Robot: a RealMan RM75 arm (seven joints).
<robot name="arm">
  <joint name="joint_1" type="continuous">
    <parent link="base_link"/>
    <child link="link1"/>
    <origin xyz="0 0 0.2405"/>
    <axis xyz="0 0 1"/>
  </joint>
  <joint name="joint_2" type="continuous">
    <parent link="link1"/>
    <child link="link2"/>
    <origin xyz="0 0 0" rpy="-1.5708 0 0"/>
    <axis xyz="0 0 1"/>
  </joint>
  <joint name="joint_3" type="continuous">
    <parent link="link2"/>
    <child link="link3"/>
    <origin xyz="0 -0.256 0" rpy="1.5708 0 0"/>
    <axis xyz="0 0 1"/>
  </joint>
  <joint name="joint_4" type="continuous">
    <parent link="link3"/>
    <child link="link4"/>
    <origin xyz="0 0 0" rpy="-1.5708 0 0"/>
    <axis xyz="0 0 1"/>
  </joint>
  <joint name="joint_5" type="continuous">
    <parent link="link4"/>
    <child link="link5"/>
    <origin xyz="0 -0.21 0" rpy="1.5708 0 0"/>
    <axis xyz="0 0 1"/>
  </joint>
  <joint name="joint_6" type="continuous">
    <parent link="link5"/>
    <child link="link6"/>
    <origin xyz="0 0 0" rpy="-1.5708 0 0"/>
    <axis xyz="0 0 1"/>
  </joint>
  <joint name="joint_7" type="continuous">
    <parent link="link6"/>
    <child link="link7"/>
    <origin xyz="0 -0.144 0" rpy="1.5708 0 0"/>
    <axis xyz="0 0 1"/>
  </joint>
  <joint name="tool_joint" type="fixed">
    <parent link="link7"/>
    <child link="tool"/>
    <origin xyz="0 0 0"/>
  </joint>
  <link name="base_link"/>
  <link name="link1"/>
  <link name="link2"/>
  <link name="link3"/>
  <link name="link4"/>
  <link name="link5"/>
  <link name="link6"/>
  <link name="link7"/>
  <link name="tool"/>
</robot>
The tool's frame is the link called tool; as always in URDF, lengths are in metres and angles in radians. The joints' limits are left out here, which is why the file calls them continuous.
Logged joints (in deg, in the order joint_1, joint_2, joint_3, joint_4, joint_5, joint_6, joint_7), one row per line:
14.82, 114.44, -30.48, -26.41, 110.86, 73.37, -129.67
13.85, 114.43, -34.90, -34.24, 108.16, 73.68, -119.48
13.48, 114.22, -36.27, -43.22, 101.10, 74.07, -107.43
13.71, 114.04, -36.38, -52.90, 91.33, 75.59, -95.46
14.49, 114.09, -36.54, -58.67, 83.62, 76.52, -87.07
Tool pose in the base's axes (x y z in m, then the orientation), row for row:
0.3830, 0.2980, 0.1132, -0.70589, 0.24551, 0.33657, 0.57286
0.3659, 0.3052, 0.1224, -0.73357, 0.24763, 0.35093, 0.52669
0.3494, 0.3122, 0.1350, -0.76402, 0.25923, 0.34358, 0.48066
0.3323, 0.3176, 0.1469, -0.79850, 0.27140, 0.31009, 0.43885
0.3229, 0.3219, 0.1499, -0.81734, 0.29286, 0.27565, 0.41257
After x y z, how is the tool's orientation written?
As a quaternion, x y z w.
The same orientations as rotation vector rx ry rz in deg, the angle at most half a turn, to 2 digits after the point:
-94.82, 32.98, 45.21
-100.48, 33.92, 48.07
-106.77, 36.23, 48.01
-113.69, 38.64, 44.15
-117.78, 42.20, 39.72

